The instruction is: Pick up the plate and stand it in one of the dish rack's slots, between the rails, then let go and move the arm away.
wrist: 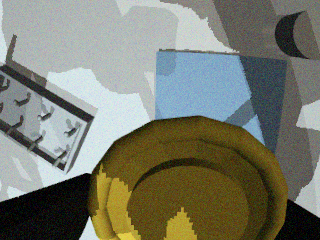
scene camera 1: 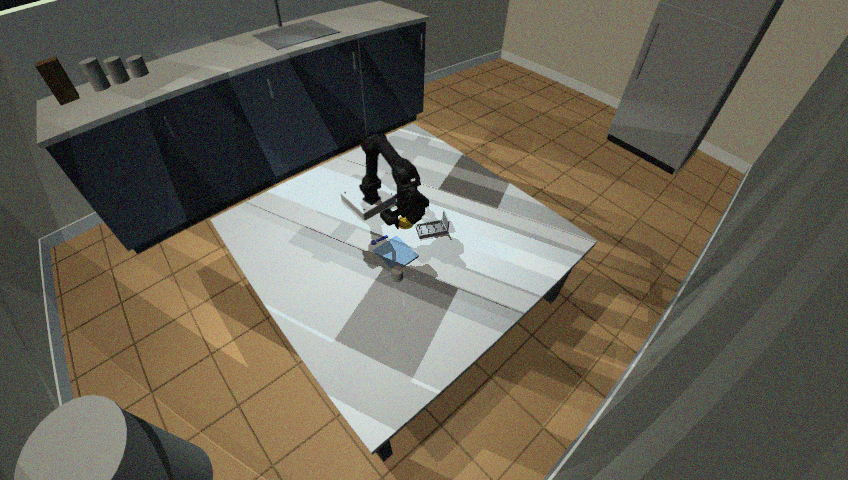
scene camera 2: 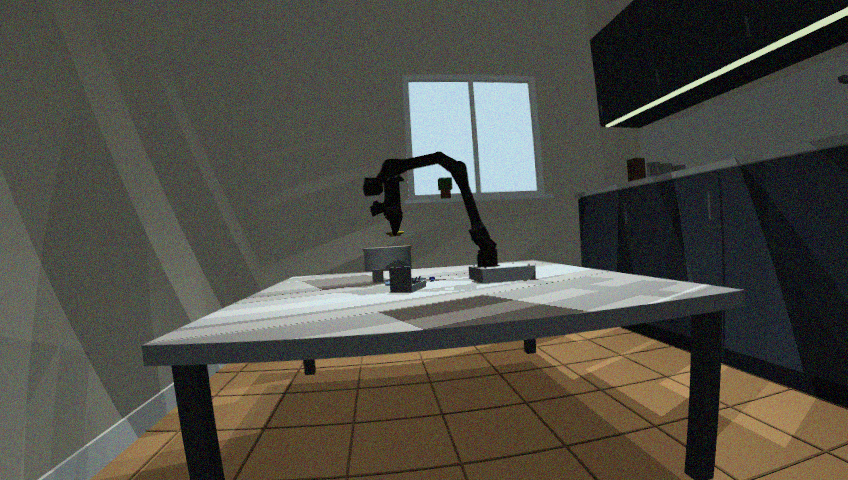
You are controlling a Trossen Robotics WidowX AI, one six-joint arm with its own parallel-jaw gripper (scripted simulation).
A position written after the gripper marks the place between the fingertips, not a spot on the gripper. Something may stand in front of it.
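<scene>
Scene camera 2 shows the gripper (scene camera 2: 395, 235). In scene camera 1 there is a blue mat (scene camera 1: 394, 252). The wrist view shows the gripper (wrist: 187, 200) and the blue mat (wrist: 247, 91) as well. The gripper carries a yellow plate (wrist: 193, 170).
</scene>
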